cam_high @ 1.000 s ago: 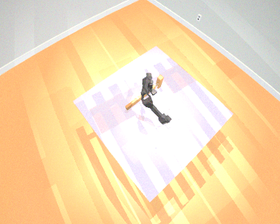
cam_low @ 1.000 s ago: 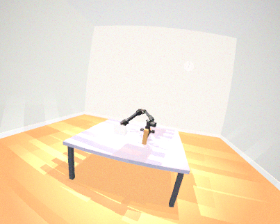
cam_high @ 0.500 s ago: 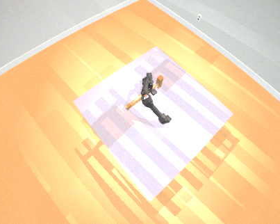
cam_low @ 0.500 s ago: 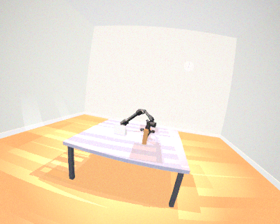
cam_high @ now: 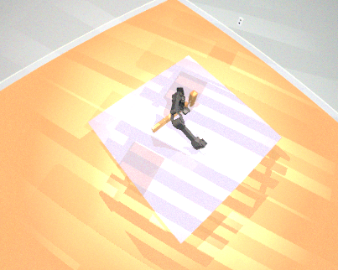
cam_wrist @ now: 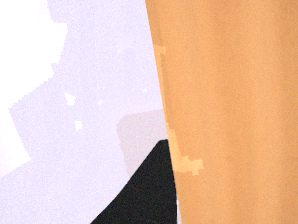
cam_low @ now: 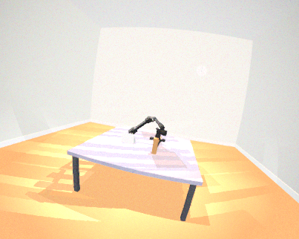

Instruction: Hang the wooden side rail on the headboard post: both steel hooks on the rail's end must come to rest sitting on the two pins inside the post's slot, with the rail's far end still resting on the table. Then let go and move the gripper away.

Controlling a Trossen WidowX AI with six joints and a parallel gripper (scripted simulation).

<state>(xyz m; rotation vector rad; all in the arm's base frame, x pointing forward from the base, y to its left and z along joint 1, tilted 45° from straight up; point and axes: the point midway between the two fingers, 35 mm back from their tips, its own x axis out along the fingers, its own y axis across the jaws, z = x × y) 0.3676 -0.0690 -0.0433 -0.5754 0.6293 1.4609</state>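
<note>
My gripper tip is 14 cm to the left of the wooden headboard post and 4 cm below it.
</note>
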